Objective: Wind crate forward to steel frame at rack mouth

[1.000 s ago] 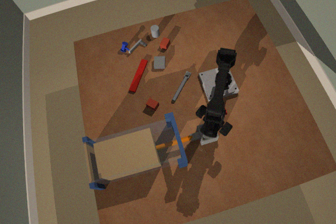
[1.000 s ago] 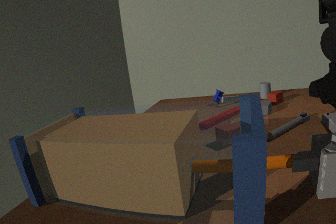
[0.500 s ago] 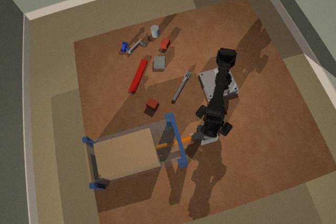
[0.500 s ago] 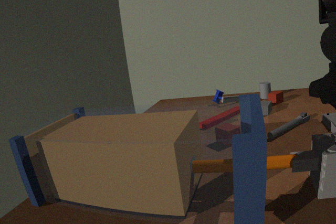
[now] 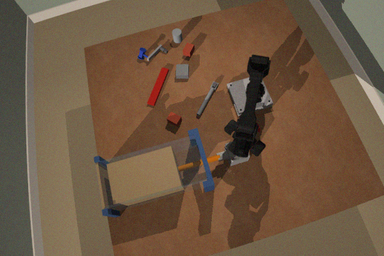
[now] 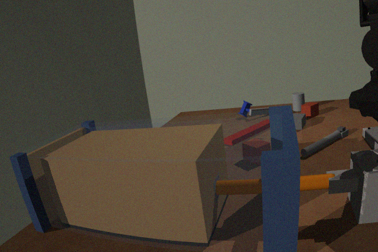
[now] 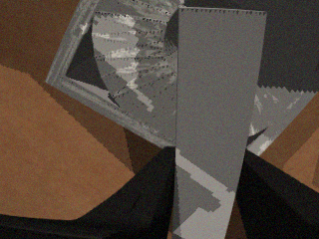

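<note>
My gripper tip is now 5 cm past the red knob, 3 cm to the left of it and 5 cm below it. The rest, counted from my gripper tip: winch handle (1 cm behind, 1 cm to the right, 2 cm above); then grey winch (2 cm ahead, 2 cm to the left, 6 cm below); then blue frame (20 cm ahead, 3 cm to the left, 2 cm above).
</note>
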